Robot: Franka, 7 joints.
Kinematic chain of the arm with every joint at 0, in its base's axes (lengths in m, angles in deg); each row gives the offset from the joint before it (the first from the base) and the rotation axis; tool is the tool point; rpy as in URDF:
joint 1: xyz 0 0 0.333 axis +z
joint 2: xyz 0 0 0 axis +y
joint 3: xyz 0 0 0.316 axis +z
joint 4: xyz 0.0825 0 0 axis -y
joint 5: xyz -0.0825 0 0.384 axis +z
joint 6: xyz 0 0 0 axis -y
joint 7: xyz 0.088 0 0 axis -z
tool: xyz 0 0 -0.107 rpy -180 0 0
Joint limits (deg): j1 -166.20..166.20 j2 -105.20..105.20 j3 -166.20..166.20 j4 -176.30..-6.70 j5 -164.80..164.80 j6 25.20..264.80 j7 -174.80..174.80
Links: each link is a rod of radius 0.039 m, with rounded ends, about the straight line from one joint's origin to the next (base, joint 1, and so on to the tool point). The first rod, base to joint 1, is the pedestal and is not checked.
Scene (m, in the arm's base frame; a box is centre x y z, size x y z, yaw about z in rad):
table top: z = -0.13
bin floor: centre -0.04 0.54 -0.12 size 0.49 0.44 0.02 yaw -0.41
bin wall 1: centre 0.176 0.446 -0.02 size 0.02 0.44 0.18 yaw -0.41
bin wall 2: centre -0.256 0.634 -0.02 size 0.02 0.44 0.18 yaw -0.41
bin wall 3: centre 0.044 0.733 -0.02 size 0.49 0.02 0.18 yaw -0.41
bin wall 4: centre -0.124 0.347 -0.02 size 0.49 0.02 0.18 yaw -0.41
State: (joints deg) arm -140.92 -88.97 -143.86 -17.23 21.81 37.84 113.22
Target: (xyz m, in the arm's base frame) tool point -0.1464 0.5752 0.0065
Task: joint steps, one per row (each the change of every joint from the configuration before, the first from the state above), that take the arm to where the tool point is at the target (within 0.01 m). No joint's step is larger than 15 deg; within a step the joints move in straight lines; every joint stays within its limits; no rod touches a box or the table.
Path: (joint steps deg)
1: 11.12 1.08 5.52 -11.41 0.23 -4.21 0.00
2: 11.12 1.08 5.51 -11.41 0.23 -4.22 0.00
3: 11.13 1.08 5.52 -11.41 0.23 -4.21 0.00
4: 2.46 -8.52 -4.41 7.94 0.32 9.01 0.00
5: 2.47 -8.53 -4.40 7.95 0.31 9.01 0.00

